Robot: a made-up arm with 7 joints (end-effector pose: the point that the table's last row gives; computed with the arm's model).
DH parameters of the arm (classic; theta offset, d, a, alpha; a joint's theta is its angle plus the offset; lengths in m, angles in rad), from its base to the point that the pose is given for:
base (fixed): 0 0 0 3.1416
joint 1: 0 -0.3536 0 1.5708
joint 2: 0 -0.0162 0 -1.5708
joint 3: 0 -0.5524 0 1.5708
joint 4: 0 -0.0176 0 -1.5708
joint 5: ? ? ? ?
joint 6: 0 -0.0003 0 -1.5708
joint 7: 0 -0.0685 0 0
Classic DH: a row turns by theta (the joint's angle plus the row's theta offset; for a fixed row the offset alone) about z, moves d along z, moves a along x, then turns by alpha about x.
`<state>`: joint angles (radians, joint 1 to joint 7).
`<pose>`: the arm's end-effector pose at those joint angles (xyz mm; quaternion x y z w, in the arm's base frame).
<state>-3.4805 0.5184 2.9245 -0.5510 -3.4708 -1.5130 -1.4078</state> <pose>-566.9 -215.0 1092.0 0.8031 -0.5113 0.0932 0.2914</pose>
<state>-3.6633 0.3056 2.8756 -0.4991 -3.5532 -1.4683 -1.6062</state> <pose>-360.8 -222.1 1217.5 0.8780 -0.2707 0.0708 0.3883</pose>
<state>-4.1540 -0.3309 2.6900 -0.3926 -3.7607 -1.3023 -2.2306</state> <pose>123.6 168.8 1309.2 0.6963 0.4708 -0.0722 0.5370</pose>
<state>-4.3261 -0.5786 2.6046 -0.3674 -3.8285 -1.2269 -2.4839</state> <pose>186.3 404.7 1230.5 0.4811 0.6797 -0.1604 0.5299</pose>
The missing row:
joint 5: 0 -0.4133 0 1.5708
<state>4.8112 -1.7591 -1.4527 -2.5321 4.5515 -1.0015 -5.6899</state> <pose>268.2 -220.9 360.2 0.9383 0.1872 -0.2895 0.0281</pose>
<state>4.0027 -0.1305 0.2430 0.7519 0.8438 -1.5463 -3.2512</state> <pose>-53.4 129.7 1265.4 -0.6296 0.5652 0.1318 0.5164</pose>
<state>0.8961 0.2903 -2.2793 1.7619 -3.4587 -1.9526 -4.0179</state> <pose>135.1 251.4 824.9 -0.3125 -0.0573 -0.9009 0.2957</pose>
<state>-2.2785 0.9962 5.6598 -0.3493 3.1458 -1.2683 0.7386</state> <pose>-453.0 654.4 938.2 0.6000 -0.1814 0.7767 0.0609</pose>
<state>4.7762 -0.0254 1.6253 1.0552 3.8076 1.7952 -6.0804</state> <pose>336.0 -35.3 1147.7 0.1924 0.8658 -0.2976 0.3534</pose>
